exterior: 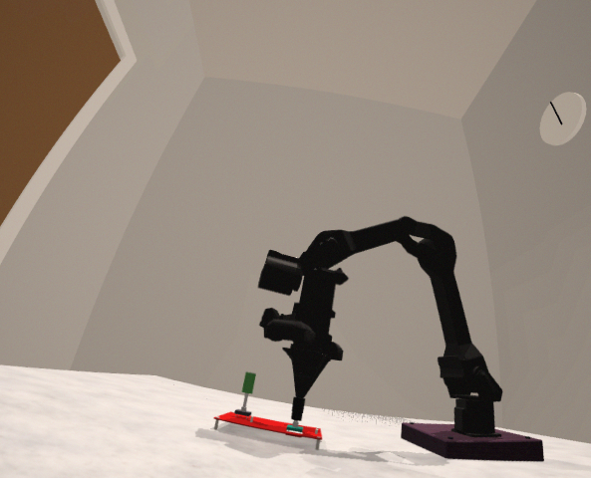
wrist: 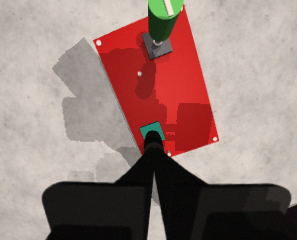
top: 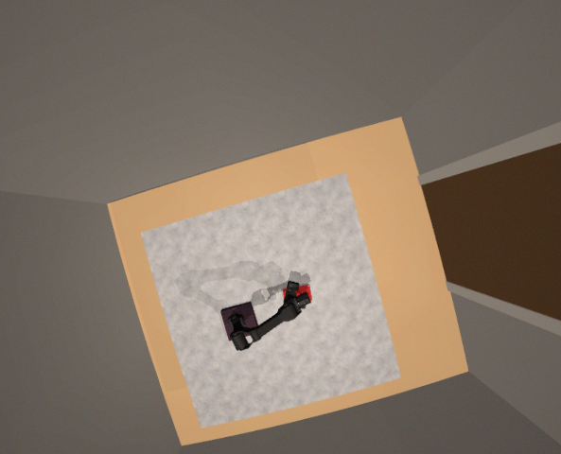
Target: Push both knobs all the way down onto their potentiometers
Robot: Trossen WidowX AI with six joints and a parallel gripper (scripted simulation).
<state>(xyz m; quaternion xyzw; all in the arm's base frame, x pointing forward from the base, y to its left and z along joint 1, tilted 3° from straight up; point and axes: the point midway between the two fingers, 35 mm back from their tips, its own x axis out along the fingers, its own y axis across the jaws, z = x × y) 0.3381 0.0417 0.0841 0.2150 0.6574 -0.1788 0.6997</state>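
The black knob is 20 mm below my gripper tip. From my gripper tip the other things lie so: green knob (80 mm ahead, 50 mm to the right, 10 mm above).
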